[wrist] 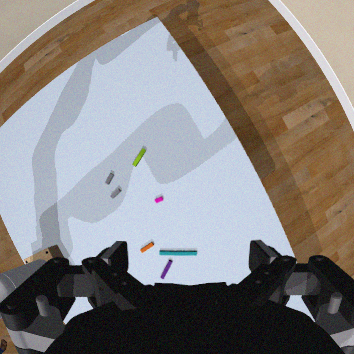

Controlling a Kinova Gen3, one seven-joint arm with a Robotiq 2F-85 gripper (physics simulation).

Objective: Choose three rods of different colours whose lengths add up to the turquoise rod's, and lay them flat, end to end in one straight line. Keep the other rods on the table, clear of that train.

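Frame: origin at the arm's base, x back, y up, z left, level; millimetres.
Seen in the pictures: gripper, between the fingertips: (188,255).
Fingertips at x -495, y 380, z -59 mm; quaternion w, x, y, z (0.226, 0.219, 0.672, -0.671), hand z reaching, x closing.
Note:
A point is followed by its place in that frame.
A long turquoise rod (178,252) @[y -47, x -378, z -174 mm] lies low in the wrist view, between the fingertips as seen from above. A purple rod (166,269) @[y -47, x -320, z -196 mm] lies slanted just below it, and a short orange rod (147,247) @[y -47, x -319, z -115 mm] lies to its left. A very short magenta rod (159,199) @[y -47, x -425, z -31 mm] lies higher up. A lime green rod (139,157) @[y -48, x -449, z 85 mm] lies slanted above that. Two short grey rods (110,177) @[y -48, x -355, z 92 mm] (116,192) @[y -47, x -344, z 51 mm] lie near each other to the left. The rods lie apart. My gripper (188,255) @[y 380, x -495, z -59 mm] is wide open and empty, high above the table.
The pale table top (215,190) @[y -57, x -553, z -100 mm] carries broad shadows of the arm. Its edges border a wooden floor (295,100) at the right and upper left. Part of the robot's grey base (12,280) @[y 164, x -48, z 27 mm] shows at the lower left, beside a wooden block (42,256) @[y -5, x -36, z 40 mm].

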